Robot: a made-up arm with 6 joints. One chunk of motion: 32 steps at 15 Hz.
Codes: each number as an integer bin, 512 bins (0 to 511) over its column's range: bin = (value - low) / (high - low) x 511, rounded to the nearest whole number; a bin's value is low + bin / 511 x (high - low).
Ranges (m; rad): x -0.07..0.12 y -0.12..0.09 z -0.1..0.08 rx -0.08..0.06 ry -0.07..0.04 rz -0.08..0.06
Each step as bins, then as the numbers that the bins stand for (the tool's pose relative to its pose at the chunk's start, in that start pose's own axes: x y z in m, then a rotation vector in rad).
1 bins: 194 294 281 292 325 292
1 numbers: 0.0021 0.0008 -0.0010 0.0000 0.0000 0.0000
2 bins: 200 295 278 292 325 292
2 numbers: 0.0044 0.0012 -0.0021 0.0000 0.0000 0.0000
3 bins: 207 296 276 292 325 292
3 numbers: 0.0070 0.0016 -0.0028 0.0000 0.0000 0.0000
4 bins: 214 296 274 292 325 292
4 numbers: 0.0096 0.0016 -0.0035 0.0000 0.0000 0.0000
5 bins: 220 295 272 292 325 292
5 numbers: 0.0118 0.0012 -0.0042 0.0000 0.0000 0.0000
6 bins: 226 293 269 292 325 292
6 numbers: 0.0140 0.0004 -0.0052 0.0000 0.0000 0.0000
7 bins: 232 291 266 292 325 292
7 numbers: 0.0163 -0.0004 -0.0063 0.0000 0.0000 0.0000
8 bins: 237 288 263 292 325 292
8 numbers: 0.0181 -0.0016 -0.0074 0.0000 0.0000 0.0000
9 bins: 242 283 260 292 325 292
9 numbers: 0.0200 -0.0037 -0.0084 0.0000 0.0000 0.0000
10 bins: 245 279 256 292 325 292
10 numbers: 0.0211 -0.0053 -0.0098 0.0000 0.0000 0.0000
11 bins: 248 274 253 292 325 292
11 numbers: 0.0222 -0.0074 -0.0109 0.0000 0.0000 0.0000
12 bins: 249 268 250 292 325 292
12 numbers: 0.0226 -0.0099 -0.0119 0.0000 0.0000 0.0000
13 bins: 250 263 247 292 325 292
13 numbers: 0.0230 -0.0119 -0.0130 0.0000 0.0000 0.0000
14 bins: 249 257 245 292 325 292
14 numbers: 0.0226 -0.0144 -0.0137 0.0000 0.0000 0.0000
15 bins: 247 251 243 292 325 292
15 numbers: 0.0218 -0.0168 -0.0144 0.0000 0.0000 0.0000
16 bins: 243 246 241 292 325 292
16 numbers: 0.0204 -0.0189 -0.0151 0.0000 0.0000 0.0000
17 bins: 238 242 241 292 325 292
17 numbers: 0.0185 -0.0205 -0.0151 0.0000 0.0000 0.0000
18 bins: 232 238 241 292 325 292
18 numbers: 0.0163 -0.0222 -0.0151 0.0000 0.0000 0.0000
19 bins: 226 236 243 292 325 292
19 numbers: 0.0140 -0.0230 -0.0144 0.0000 0.0000 0.0000
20 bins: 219 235 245 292 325 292
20 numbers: 0.0114 -0.0234 -0.0137 0.0000 0.0000 0.0000
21 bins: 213 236 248 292 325 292
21 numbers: 0.0092 -0.0230 -0.0126 0.0000 0.0000 0.0000
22 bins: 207 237 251 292 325 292
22 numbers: 0.0070 -0.0226 -0.0116 0.0000 0.0000 0.0000
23 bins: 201 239 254 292 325 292
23 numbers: 0.0047 -0.0218 -0.0105 0.0000 0.0000 0.0000
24 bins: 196 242 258 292 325 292
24 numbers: 0.0029 -0.0205 -0.0091 0.0000 0.0000 0.0000
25 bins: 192 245 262 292 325 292
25 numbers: 0.0014 -0.0193 -0.0077 0.0000 0.0000 0.0000
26 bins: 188 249 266 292 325 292
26 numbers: -0.0001 -0.0177 -0.0063 0.0000 0.0000 0.0000
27 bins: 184 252 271 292 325 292
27 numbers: -0.0016 -0.0164 -0.0045 0.0000 0.0000 0.0000
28 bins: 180 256 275 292 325 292
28 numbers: -0.0031 -0.0148 -0.0031 0.0000 0.0000 0.0000
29 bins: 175 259 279 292 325 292
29 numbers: -0.0049 -0.0136 -0.0017 0.0000 0.0000 0.0000
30 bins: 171 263 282 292 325 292
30 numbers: -0.0064 -0.0119 -0.0007 0.0000 0.0000 0.0000
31 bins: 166 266 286 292 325 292
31 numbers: -0.0083 -0.0107 0.0007 0.0000 0.0000 0.0000
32 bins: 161 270 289 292 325 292
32 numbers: -0.0101 -0.0090 0.0018 0.0000 0.0000 0.0000
